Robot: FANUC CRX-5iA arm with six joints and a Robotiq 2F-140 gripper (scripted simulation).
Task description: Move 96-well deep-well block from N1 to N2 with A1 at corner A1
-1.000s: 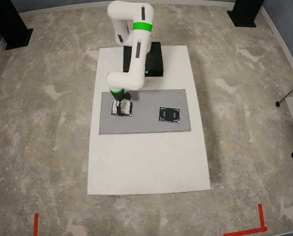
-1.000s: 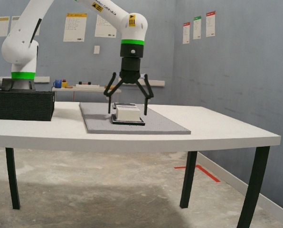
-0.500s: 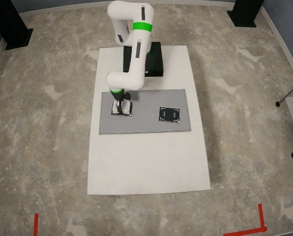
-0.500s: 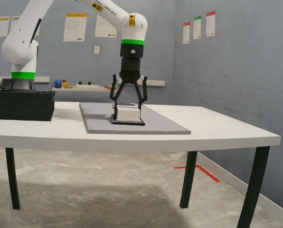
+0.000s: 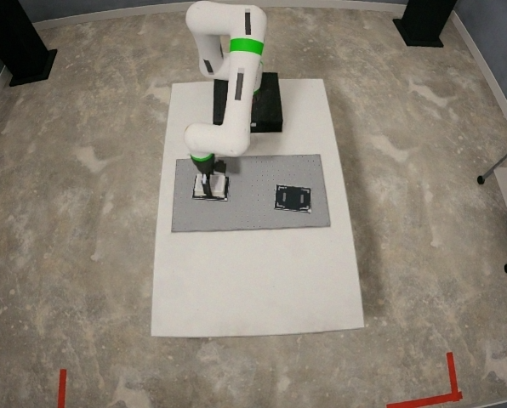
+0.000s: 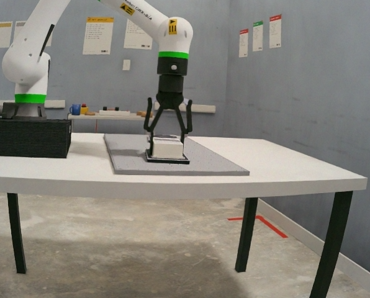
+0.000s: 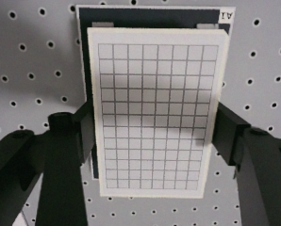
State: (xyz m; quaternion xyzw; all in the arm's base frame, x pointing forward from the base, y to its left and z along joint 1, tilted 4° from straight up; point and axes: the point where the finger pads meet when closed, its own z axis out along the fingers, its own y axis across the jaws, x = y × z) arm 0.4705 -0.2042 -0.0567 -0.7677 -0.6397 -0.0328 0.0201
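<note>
Now: hand 3 cm above the plate nest. The rest, counted from my hand: plate nest N2 (9 cm ahead, 36 cm to the left, 3 cm below); A1 label (16 cm ahead, 42 cm to the left, 3 cm below); deep-well block (1 cm below).
</note>
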